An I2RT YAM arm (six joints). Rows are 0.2 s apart.
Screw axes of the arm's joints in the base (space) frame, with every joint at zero. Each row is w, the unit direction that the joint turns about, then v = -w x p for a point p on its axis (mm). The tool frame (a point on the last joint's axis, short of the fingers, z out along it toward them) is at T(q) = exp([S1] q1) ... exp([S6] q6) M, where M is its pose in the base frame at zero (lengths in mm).
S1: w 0 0 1 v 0.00 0.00 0.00
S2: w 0 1 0 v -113.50 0.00 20.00
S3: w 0 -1 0 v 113.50 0.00 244.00
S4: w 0 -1 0 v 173.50 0.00 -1.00
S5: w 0 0 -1 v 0.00 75.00 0.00
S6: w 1 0 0 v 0.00 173.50 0.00
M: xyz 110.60 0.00 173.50 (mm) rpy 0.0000 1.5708 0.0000 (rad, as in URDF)
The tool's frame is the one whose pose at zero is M.
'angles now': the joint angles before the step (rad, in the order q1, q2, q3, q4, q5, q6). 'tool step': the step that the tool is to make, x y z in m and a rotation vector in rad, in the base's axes. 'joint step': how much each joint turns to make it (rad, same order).
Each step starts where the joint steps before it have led.
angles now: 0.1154 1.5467 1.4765 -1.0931 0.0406 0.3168
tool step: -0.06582 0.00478 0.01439 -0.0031 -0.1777 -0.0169
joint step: 0.0602 -0.2975 -0.2212 0.0953 0.0618 0.0542
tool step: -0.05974 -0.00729 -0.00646 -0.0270 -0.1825 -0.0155
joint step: 0.0332 -0.2984 -0.2278 0.1034 0.0782 0.0003
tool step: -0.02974 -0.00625 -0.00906 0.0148 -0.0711 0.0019
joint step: 0.0001 -0.1571 -0.1068 0.0226 -0.0011 -0.0015
